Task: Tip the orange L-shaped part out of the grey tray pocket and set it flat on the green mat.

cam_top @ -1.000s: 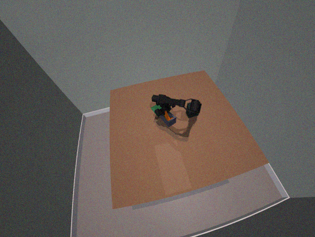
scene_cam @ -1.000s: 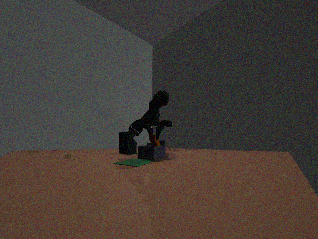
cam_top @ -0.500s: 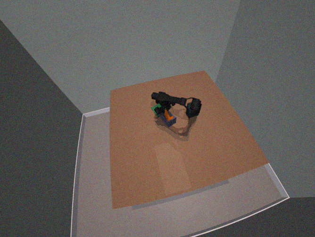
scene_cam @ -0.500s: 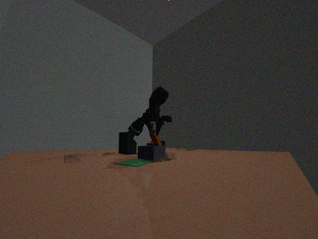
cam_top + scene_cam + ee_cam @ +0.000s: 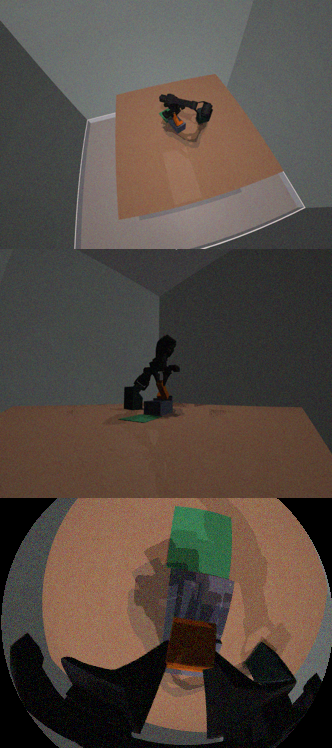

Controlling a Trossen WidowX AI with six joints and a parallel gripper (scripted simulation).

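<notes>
The green mat is 4 cm ahead of my gripper tip, 14 cm to the right of it and 15 cm below it. Also, from my gripper tip: orange L-shaped part 3 cm behind, 2 cm to the left, 3 cm below.
</notes>
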